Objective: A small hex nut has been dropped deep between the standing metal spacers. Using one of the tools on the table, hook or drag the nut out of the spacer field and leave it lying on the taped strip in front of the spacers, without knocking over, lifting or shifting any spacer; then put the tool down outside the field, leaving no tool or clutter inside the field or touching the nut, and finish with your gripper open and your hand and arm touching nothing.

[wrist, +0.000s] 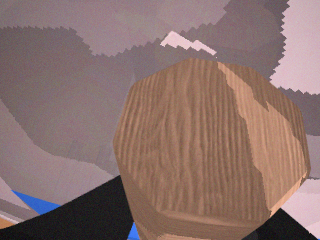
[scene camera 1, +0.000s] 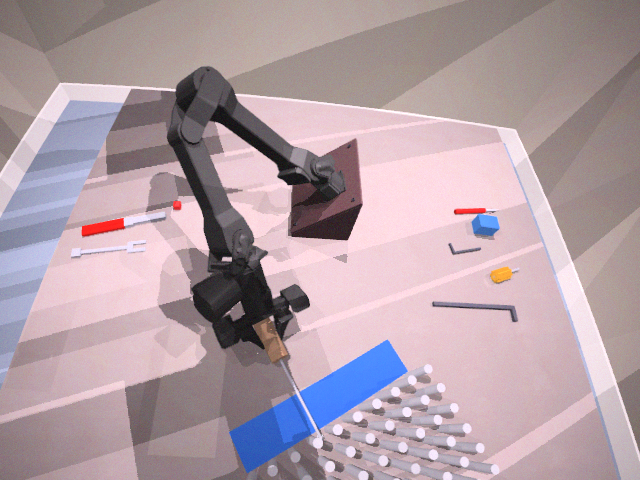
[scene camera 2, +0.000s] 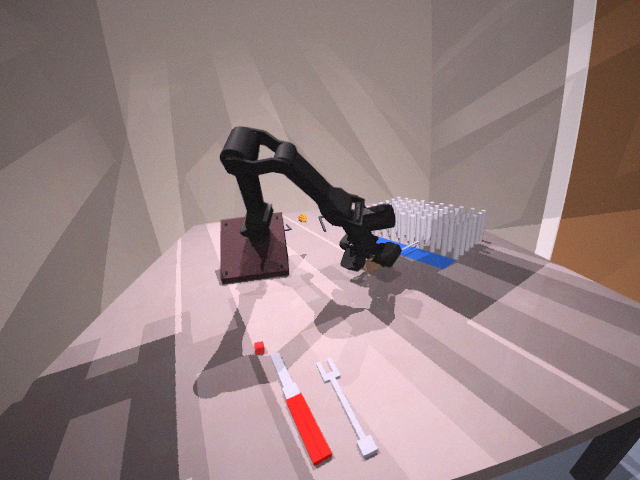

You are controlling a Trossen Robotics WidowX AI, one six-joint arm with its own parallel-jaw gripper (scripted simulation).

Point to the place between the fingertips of my gripper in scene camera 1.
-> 271, 343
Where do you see a blue taped strip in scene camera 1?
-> At 331, 397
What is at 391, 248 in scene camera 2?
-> My gripper.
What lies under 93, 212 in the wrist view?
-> My gripper.
